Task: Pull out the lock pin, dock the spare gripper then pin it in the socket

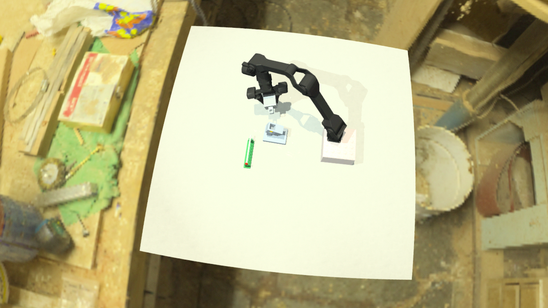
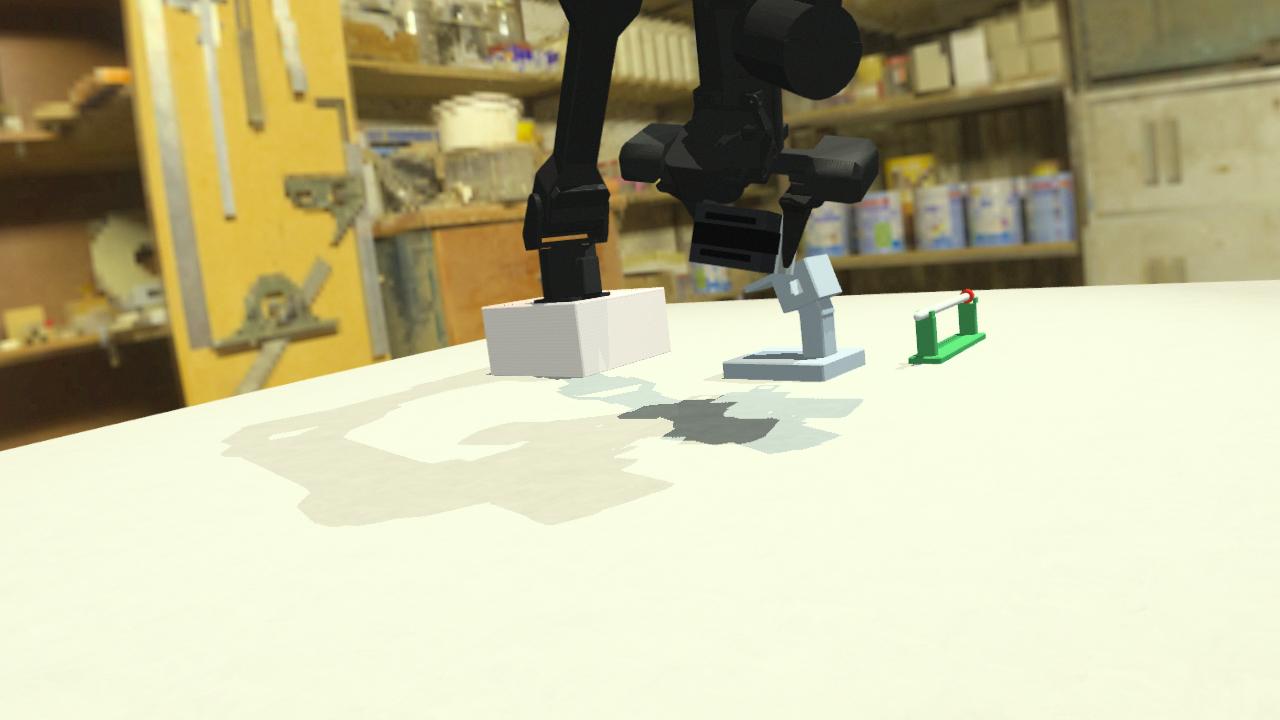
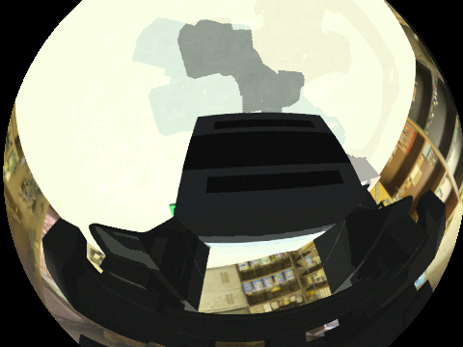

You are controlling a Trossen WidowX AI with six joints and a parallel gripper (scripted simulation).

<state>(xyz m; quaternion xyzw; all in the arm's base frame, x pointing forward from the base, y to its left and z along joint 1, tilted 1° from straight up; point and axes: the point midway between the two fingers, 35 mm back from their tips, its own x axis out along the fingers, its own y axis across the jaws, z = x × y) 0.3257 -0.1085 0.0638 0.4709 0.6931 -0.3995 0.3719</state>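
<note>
The spare gripper is 20 mm above my gripper tip. The rest, counted from my gripper tip: green cradle (230 mm to the left, 90 mm below, 70 mm ahead); then grey mount (110 mm to the left, 60 mm below, 30 mm behind).
</note>
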